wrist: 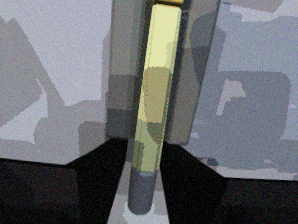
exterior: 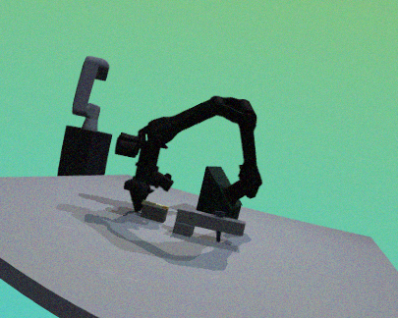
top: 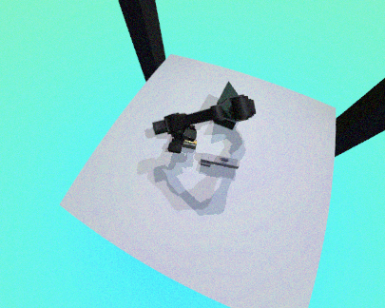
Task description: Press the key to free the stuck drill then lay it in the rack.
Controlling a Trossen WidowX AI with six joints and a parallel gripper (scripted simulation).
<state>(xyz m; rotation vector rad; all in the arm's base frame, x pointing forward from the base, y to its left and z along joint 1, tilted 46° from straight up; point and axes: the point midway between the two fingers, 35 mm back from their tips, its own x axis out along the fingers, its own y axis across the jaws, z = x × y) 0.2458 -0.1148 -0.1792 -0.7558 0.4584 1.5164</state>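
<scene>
The drill is 10 mm behind my gripper tip, 40 mm to the left of it and 30 mm above it. Round my gripper tip: key (30 mm ahead, 250 mm to the left, 40 mm above); then rack (10 mm behind, 50 mm to the left, 10 mm above).
</scene>
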